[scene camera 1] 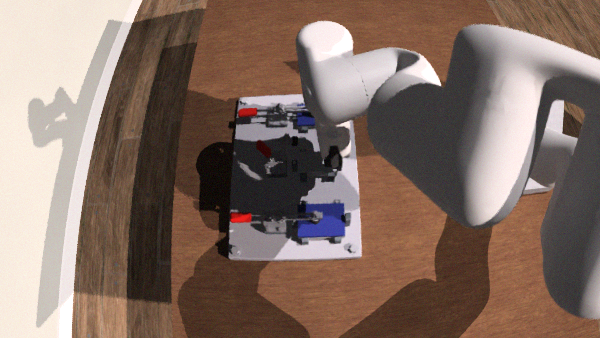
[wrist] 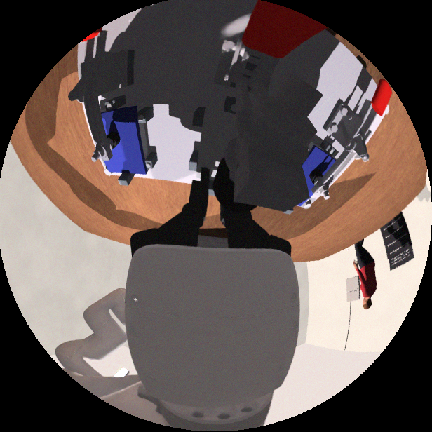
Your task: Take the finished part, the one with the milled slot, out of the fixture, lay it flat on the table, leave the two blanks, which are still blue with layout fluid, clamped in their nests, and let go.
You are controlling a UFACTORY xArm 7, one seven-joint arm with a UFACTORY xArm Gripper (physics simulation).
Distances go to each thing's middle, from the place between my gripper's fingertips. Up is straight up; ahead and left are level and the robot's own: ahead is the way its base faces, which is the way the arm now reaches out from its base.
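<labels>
The clamp bar (wrist: 262,165) is 40 mm above my hand, 80 mm ahead of it and 10 mm to the right of it. As for the fixture plate (scene camera 1: 251,191), counted from my hand as well, I find it 40 mm below, 70 mm ahead and 10 mm to the right.
</labels>
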